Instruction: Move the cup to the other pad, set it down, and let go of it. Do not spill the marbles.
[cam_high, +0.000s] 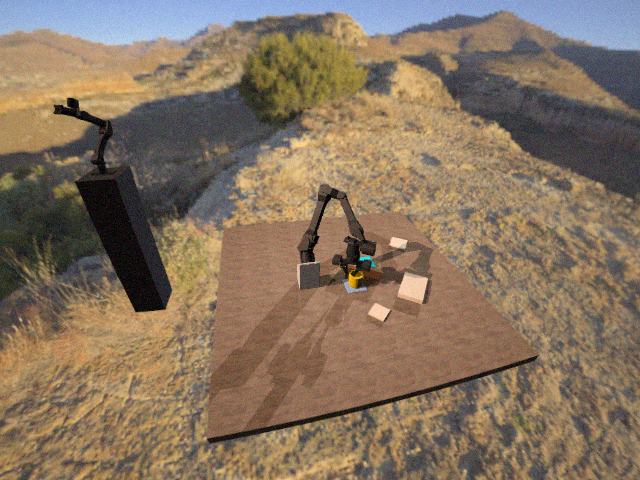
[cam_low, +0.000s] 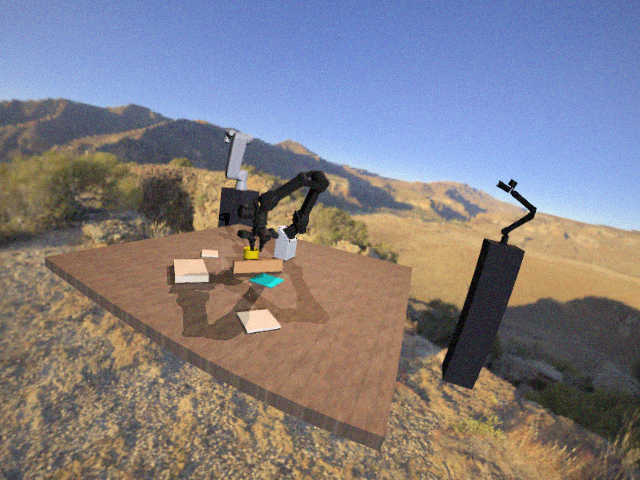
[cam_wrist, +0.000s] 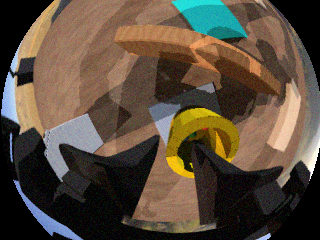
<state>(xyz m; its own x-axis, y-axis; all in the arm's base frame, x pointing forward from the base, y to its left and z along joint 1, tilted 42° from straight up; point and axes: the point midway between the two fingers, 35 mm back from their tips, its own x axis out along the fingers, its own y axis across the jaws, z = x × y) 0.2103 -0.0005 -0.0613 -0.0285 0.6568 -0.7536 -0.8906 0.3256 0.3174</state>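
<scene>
Now: gripper tip 20 mm short of the yellow cup, 10 mm to the left of it and 20 mm above it. Also, from my gripper tip: teal pad 130 mm ahead, 150 mm to the left, 60 mm below; wooden bar 80 mm ahead, 70 mm to the left, 40 mm below; grey-blue pad 20 mm ahead, 10 mm to the right, 60 mm below.
</scene>
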